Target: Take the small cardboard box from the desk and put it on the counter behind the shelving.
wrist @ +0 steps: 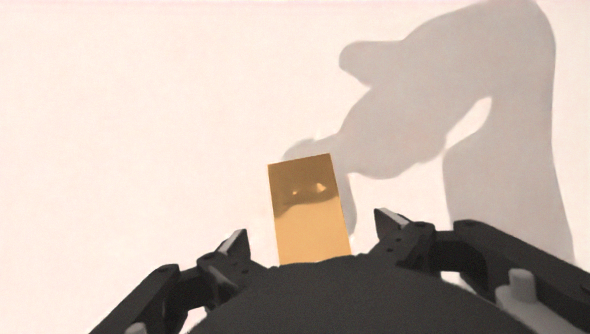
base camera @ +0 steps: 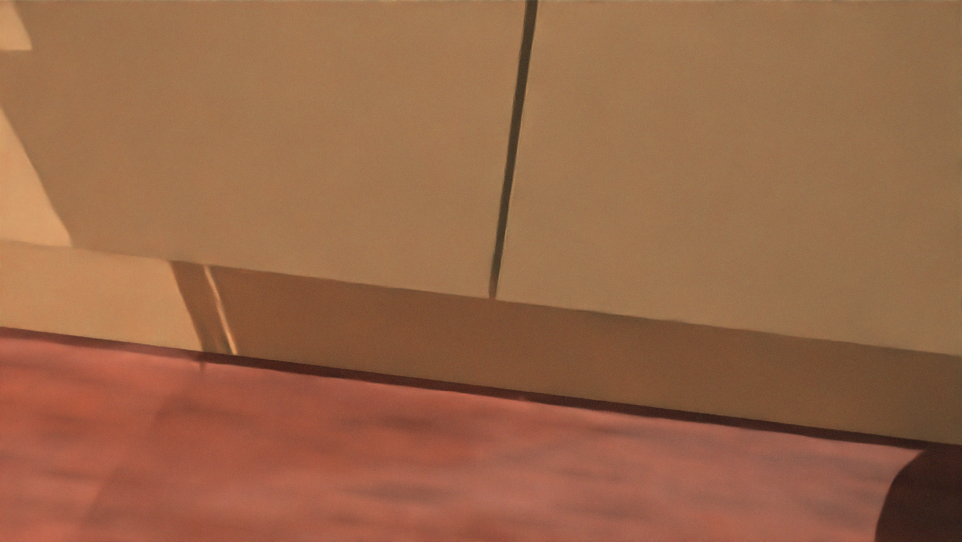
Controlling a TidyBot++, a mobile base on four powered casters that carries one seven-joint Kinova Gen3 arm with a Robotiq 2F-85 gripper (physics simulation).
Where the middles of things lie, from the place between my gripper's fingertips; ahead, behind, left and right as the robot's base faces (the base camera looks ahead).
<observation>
The small cardboard box (wrist: 309, 223) is 70 mm below my hand and 20 mm ahead of it.
</observation>
